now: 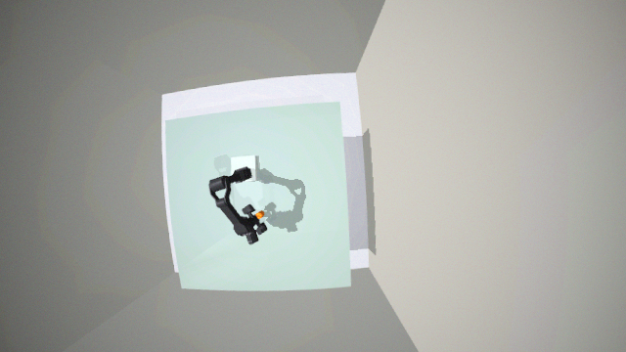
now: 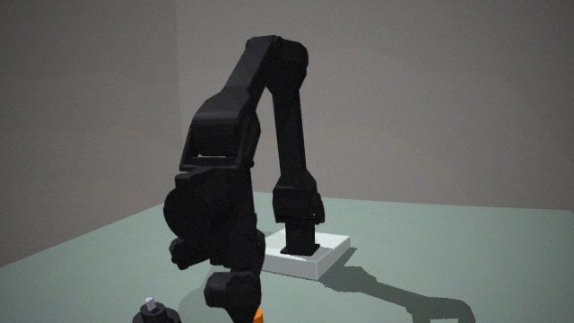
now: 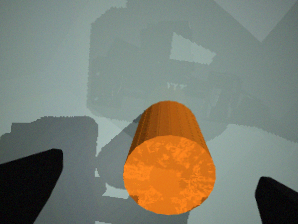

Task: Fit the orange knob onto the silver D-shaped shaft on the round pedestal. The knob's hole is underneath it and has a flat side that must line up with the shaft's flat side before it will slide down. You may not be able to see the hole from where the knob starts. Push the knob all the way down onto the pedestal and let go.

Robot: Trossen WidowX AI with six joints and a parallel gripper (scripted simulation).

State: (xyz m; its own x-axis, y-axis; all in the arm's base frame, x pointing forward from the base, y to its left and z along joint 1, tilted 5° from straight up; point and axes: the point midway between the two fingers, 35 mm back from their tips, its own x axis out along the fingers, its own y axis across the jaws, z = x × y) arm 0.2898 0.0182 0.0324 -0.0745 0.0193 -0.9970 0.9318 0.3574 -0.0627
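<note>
Right now my gripper tip is 10 mm above the orange knob. From my gripper tip the other things lie so: dark round pedestal 160 mm to the right, 30 mm below, 20 mm ahead.
</note>
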